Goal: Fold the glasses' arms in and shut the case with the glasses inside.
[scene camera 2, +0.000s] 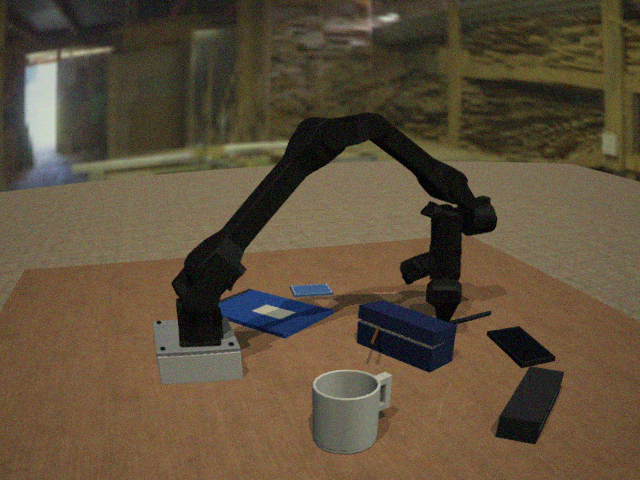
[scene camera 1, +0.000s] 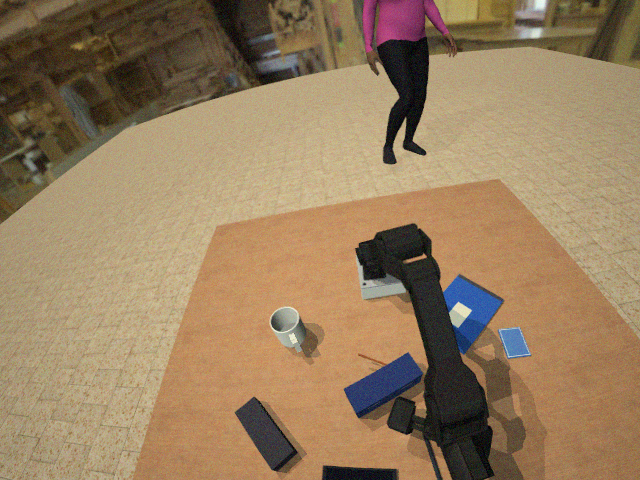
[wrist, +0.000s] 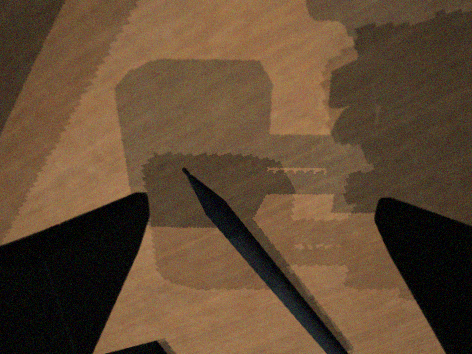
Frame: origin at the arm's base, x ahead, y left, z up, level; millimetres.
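Seen in the pictures: gripper, between the fingertips: (wrist: 263,206); arm's base, origin of its link: (scene camera 2: 199,338) (scene camera 1: 373,270).
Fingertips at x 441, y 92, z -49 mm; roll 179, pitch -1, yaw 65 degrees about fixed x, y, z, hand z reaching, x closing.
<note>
Pixels of each thing's top centre, then the offset from my fingertips to it. "spot": a spot on its surface instead.
- dark blue case, a spot on its surface: (scene camera 2: 403,335) spot: 41 mm up, 128 mm back, 129 mm right
- thin orange rod, a spot on its surface: (scene camera 2: 375,335) (scene camera 1: 373,360) spot: 41 mm up, 170 mm back, 115 mm right
- dark pen, centre of its top: (wrist: 282,296) (scene camera 2: 463,316) (scene camera 1: 433,458) 5 mm up, 42 mm ahead, 8 mm right
- grey mug, a spot on its surface: (scene camera 2: 345,418) spot: 53 mm up, 288 mm back, 372 mm right
- black box, centre of its top: (scene camera 2: 535,392) (scene camera 1: 262,430) 29 mm up, 11 mm back, 368 mm right
- black phone, centre of its top: (scene camera 2: 520,343) 3 mm up, 89 mm ahead, 160 mm right
- blue book, centre of its top: (scene camera 2: 265,309) (scene camera 1: 462,309) 3 mm up, 305 mm back, 138 mm left
- light blue card, centre of its top: (scene camera 2: 311,289) (scene camera 1: 514,341) 0 mm up, 193 mm back, 244 mm left
The dark blue case (scene camera 1: 383,384) (scene camera 2: 403,335) stands on the table with its lid down; a thin pale line runs along its seam in scene camera 2. A thin orange rod (scene camera 1: 371,359) (scene camera 2: 375,335), which looks like a glasses' arm, sticks out from its long side facing the robot base and mug. The rest of the glasses does not show. My gripper (scene camera 2: 444,317) (wrist: 263,206) points down beyond the case, on the side away from the mug. It is open and empty, with its fingers wide apart over a dark pen (scene camera 1: 433,458) (scene camera 2: 471,317) (wrist: 260,264); whether it touches the pen is unclear.
A grey mug (scene camera 1: 289,330) (scene camera 2: 345,418), a black box (scene camera 1: 266,434) (scene camera 2: 531,403) and a black phone (scene camera 1: 360,473) (scene camera 2: 521,346) stand or lie around the case. A blue book (scene camera 1: 478,303) (scene camera 2: 305,322) and a light blue card (scene camera 1: 514,342) (scene camera 2: 311,289) lie near my arm.
</note>
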